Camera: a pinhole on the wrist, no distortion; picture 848 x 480 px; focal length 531.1 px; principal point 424.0 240.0 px. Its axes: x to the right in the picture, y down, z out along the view. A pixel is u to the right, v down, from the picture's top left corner.
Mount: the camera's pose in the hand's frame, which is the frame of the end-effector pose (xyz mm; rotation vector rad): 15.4 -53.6 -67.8 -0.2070 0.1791 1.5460
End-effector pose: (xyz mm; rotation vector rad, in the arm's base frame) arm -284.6 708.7 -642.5 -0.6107 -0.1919 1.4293
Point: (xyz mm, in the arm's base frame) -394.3 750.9 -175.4
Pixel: 193 337
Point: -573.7 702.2 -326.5
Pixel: 450 384
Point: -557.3 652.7 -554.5
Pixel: 719 464
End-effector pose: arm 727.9 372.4 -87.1 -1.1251 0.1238 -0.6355
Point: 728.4 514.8 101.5
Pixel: 128 335
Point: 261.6 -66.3 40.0
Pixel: behind the camera
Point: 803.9 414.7 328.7
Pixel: outside the picture
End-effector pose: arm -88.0 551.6 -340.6 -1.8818 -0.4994 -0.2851
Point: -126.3 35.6 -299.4
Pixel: behind the camera
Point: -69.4 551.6 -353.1
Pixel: 747 264
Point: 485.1 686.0 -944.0
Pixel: outside the picture
